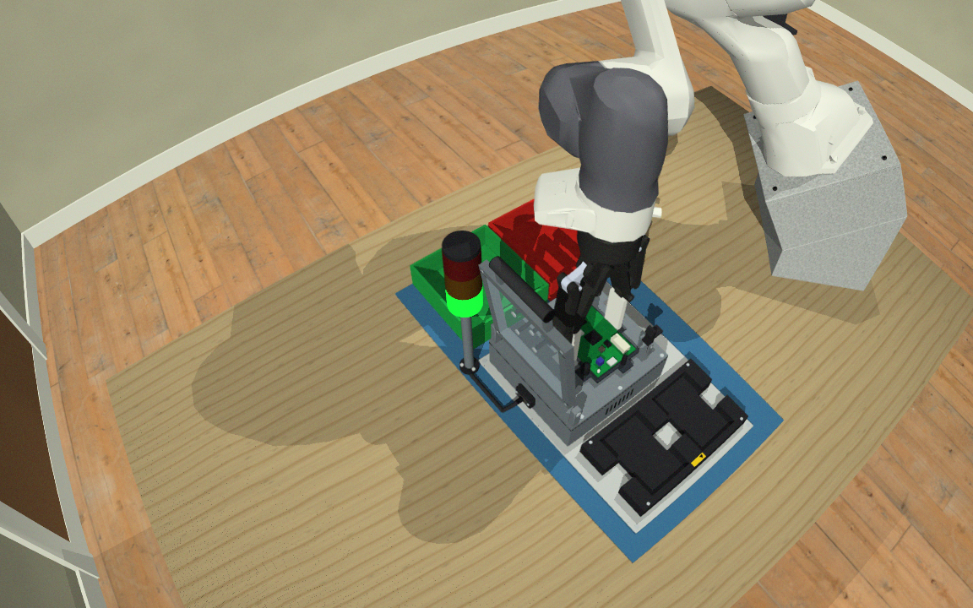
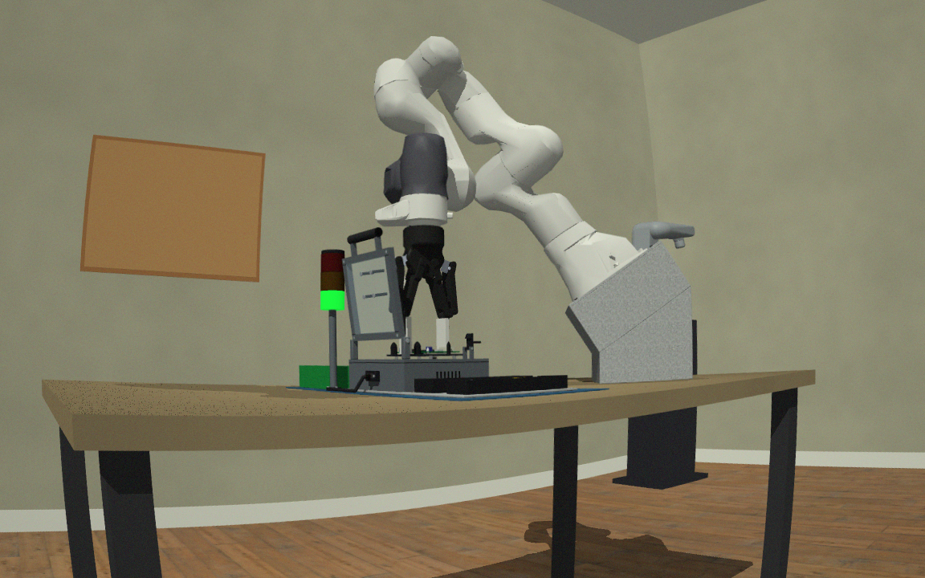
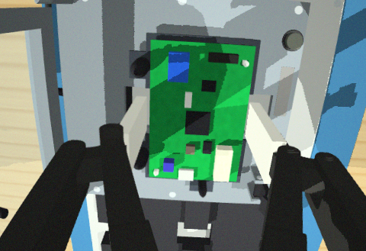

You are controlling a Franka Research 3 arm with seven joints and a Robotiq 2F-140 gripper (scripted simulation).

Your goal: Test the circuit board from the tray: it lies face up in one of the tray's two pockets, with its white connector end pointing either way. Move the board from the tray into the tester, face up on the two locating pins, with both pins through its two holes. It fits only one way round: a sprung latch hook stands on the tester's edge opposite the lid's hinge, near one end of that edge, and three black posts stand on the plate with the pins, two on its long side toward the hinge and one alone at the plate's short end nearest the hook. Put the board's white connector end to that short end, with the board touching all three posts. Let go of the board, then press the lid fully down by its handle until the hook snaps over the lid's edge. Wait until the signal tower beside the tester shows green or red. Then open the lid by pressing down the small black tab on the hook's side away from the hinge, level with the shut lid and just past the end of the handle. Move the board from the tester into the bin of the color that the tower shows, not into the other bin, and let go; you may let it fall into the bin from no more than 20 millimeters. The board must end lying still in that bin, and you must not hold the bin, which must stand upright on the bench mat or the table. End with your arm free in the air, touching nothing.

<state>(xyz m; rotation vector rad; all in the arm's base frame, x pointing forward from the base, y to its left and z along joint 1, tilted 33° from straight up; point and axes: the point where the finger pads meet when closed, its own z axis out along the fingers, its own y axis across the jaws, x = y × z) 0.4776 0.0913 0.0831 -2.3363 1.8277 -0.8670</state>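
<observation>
Now: hand 20 mm above the green circuit board. Round my hand: clear lid: 110 mm ahead, 20 mm to the left, 90 mm above; then latch hook: 70 mm behind, 50 mm to the left, 10 mm below; then tester plate: 10 mm to the left, 20 mm below.
</observation>
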